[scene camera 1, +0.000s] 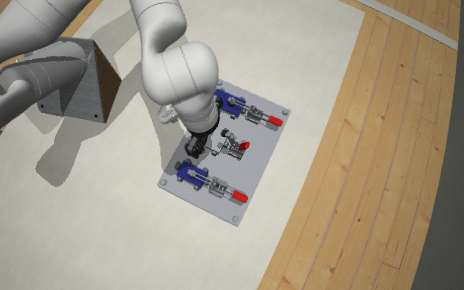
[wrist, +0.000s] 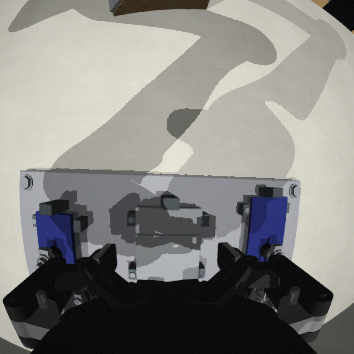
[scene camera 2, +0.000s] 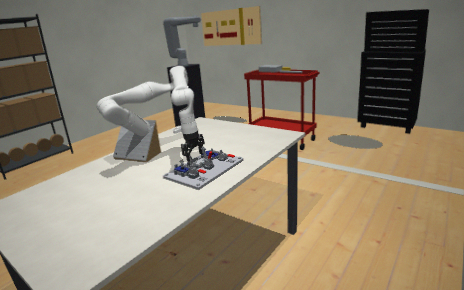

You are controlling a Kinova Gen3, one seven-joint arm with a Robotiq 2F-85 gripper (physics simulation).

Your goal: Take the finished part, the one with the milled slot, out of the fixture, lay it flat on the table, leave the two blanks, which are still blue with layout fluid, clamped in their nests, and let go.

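Frame: origin at the arm's base, x ahead, y left, z up, level; millimetres.
Seen in the pictures: gripper, fingertip midpoint: (wrist: 166, 255) (scene camera 2: 195, 157); arm's base, origin of the base link: (scene camera 1: 72, 59) (scene camera 2: 143, 128).
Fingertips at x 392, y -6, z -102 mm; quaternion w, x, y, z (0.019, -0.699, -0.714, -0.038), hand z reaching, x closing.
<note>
Offsets run from my fingertips to a thing's top centre. "pt": to the spot under its first point. Level surfaces: height alone.
The finished part @[dx +3, dy +3, dz -17 mm] (scene camera 1: 215, 144) (wrist: 168, 257) is a pale metal block in the middle nest of the grey fixture plate (scene camera 1: 260, 157) (scene camera 2: 218, 173) (wrist: 235, 189); a slot line crosses it in the wrist view. The middle clamp's red handle @[dx +96, dy +1, dz +48 mm] (scene camera 1: 244, 145) stands up, its arm swung back. Blue blanks @[pt dx +11, dy +107, dz -4 mm] (scene camera 1: 230, 102) @[pt dx +13, dy -110, dz +22 mm] (scene camera 1: 192, 173) @[dx +6, dy -107, dz -12 mm] (wrist: 55, 231) @[dx +0, dy +113, dz -22 mm] (wrist: 269, 222) sit in the outer nests under clamp arms. My gripper (scene camera 1: 206, 134) (scene camera 2: 196, 158) (wrist: 166, 255) is open and points down low over the middle nest. Its fingertips show at either side of the finished part, with nothing gripped. Their exact height is unclear.
The outer clamps' red handles @[dx +139, dy +110, dz -1 mm] (scene camera 1: 275, 120) @[dx +135, dy -110, dz +9 mm] (scene camera 1: 240, 196) lie low toward the plate's far edge from the robot. Locating pegs @[dx -26, dy -31, dz -19 mm] (wrist: 132, 218) @[dx -43, dy +3, dz -5 mm] (wrist: 170, 202) stand around the middle nest. The robot's wedge base (scene camera 1: 75, 95) (scene camera 2: 137, 142) stands on the table @[dz -53 mm] (scene camera 1: 110, 230) (scene camera 2: 100, 220).
</note>
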